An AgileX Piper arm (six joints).
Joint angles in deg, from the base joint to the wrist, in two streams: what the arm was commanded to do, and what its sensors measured. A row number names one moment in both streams.
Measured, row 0: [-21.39, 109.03, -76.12, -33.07, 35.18, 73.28]
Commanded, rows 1 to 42: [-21.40, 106.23, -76.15, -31.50, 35.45, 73.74]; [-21.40, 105.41, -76.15, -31.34, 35.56, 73.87]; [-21.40, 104.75, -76.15, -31.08, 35.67, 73.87]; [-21.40, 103.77, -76.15, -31.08, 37.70, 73.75]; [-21.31, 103.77, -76.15, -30.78, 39.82, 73.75]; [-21.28, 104.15, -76.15, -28.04, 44.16, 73.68]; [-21.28, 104.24, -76.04, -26.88, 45.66, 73.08]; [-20.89, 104.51, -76.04, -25.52, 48.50, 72.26]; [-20.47, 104.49, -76.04, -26.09, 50.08, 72.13]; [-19.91, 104.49, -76.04, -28.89, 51.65, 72.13]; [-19.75, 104.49, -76.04, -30.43, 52.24, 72.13]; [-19.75, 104.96, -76.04, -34.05, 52.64, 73.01]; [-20.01, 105.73, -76.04, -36.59, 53.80, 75.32]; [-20.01, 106.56, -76.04, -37.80, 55.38, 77.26]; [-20.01, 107.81, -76.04, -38.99, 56.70, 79.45]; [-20.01, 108.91, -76.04, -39.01, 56.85, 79.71]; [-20.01, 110.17, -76.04, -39.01, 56.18, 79.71]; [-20.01, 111.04, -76.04, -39.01, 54.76, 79.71]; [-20.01, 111.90, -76.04, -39.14, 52.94, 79.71]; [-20.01, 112.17, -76.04, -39.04, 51.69, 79.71]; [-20.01, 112.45, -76.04, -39.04, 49.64, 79.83]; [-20.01, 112.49, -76.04, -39.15, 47.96, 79.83]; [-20.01, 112.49, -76.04, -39.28, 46.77, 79.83]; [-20.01, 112.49, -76.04, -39.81, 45.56, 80.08]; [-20.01, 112.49, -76.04, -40.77, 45.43, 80.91]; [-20.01, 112.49, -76.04, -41.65, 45.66, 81.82]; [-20.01, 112.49, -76.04, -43.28, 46.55, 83.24]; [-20.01, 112.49, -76.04, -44.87, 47.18, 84.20]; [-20.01, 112.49, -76.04, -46.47, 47.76, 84.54]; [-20.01, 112.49, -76.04, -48.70, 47.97, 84.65]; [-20.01, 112.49, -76.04, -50.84, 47.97, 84.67]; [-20.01, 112.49, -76.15, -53.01, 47.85, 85.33]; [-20.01, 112.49, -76.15, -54.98, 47.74, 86.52]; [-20.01, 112.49, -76.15, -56.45, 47.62, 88.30]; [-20.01, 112.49, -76.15, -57.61, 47.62, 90.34]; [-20.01, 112.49, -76.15, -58.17, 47.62, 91.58]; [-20.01, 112.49, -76.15, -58.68, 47.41, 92.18]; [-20.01, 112.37, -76.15, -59.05, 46.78, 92.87]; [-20.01, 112.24, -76.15, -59.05, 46.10, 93.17]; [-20.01, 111.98, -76.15, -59.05, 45.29, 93.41]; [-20.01, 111.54, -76.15, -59.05, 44.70, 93.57]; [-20.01, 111.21, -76.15, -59.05, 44.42, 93.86]
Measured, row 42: [-19.96, 112.51, -76.12, -57.61, 46.37, 92.11]
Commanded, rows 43 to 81: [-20.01, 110.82, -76.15, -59.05, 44.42, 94.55]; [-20.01, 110.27, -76.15, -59.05, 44.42, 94.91]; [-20.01, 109.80, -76.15, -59.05, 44.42, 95.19]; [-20.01, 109.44, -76.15, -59.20, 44.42, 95.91]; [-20.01, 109.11, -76.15, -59.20, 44.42, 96.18]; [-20.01, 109.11, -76.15, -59.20, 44.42, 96.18]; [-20.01, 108.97, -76.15, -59.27, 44.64, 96.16]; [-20.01, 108.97, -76.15, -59.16, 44.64, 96.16]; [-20.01, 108.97, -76.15, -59.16, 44.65, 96.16]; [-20.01, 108.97, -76.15, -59.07, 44.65, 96.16]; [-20.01, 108.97, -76.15, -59.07, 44.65, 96.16]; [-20.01, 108.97, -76.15, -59.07, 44.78, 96.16]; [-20.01, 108.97, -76.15, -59.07, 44.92, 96.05]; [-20.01, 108.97, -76.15, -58.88, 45.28, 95.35]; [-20.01, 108.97, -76.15, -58.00, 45.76, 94.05]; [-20.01, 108.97, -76.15, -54.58, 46.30, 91.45]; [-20.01, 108.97, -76.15, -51.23, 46.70, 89.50]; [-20.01, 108.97, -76.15, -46.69, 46.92, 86.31]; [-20.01, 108.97, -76.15, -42.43, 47.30, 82.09]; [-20.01, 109.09, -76.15, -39.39, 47.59, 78.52]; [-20.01, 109.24, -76.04, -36.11, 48.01, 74.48]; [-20.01, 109.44, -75.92, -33.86, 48.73, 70.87]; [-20.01, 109.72, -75.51, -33.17, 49.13, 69.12]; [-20.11, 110.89, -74.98, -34.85, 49.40, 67.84]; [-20.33, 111.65, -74.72, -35.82, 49.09, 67.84]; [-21.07, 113.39, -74.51, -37.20, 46.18, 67.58]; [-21.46, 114.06, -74.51, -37.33, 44.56, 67.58]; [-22.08, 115.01, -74.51, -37.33, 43.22, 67.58]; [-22.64, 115.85, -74.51, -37.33, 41.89, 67.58]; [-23.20, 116.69, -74.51, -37.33, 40.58, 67.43]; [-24.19, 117.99, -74.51, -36.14, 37.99, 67.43]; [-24.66, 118.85, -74.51, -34.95, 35.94, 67.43]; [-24.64, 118.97, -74.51, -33.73, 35.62, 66.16]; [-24.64, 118.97, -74.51, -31.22, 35.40, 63.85]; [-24.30, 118.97, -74.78, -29.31, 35.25, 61.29]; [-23.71, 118.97, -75.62, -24.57, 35.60, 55.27]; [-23.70, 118.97, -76.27, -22.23, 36.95, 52.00]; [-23.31, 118.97, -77.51, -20.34, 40.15, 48.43]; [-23.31, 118.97, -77.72, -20.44, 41.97, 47.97]
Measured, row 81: [-23.86, 119.08, -75.91, -24.21, 37.07, 54.66]
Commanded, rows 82 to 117: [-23.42, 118.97, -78.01, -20.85, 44.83, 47.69]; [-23.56, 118.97, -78.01, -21.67, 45.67, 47.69]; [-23.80, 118.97, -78.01, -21.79, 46.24, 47.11]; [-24.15, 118.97, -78.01, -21.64, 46.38, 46.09]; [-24.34, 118.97, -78.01, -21.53, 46.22, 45.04]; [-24.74, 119.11, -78.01, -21.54, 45.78, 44.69]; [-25.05, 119.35, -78.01, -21.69, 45.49, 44.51]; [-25.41, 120.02, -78.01, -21.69, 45.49, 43.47]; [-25.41, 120.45, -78.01, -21.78, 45.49, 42.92]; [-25.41, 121.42, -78.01, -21.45, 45.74, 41.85]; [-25.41, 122.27, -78.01, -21.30, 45.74, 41.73]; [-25.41, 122.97, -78.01, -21.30, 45.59, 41.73]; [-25.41, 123.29, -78.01, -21.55, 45.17, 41.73]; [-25.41, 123.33, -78.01, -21.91, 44.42, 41.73]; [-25.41, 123.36, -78.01, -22.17, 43.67, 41.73]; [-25.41, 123.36, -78.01, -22.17, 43.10, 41.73]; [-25.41, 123.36, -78.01, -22.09, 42.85, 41.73]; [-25.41, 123.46, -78.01, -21.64, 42.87, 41.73]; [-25.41, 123.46, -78.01, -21.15, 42.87, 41.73]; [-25.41, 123.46, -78.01, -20.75, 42.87, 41.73]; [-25.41, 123.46, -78.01, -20.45, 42.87, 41.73]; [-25.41, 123.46, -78.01, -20.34, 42.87, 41.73]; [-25.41, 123.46, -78.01, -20.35, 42.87, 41.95]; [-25.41, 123.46, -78.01, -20.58, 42.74, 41.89]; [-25.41, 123.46, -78.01, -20.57, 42.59, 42.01]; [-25.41, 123.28, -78.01, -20.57, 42.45, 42.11]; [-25.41, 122.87, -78.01, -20.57, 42.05, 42.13]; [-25.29, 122.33, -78.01, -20.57, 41.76, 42.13]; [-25.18, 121.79, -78.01, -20.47, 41.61, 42.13]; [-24.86, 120.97, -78.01, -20.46, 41.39, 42.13]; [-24.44, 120.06, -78.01, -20.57, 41.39, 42.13]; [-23.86, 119.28, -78.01, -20.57, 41.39, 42.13]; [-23.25, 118.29, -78.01, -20.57, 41.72, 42.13]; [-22.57, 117.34, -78.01, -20.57, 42.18, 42.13]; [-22.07, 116.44, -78.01, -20.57, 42.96, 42.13]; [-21.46, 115.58, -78.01, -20.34, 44.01, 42.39]
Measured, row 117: [-23.65, 119.36, -77.73, -20.71, 42.20, 42.14]
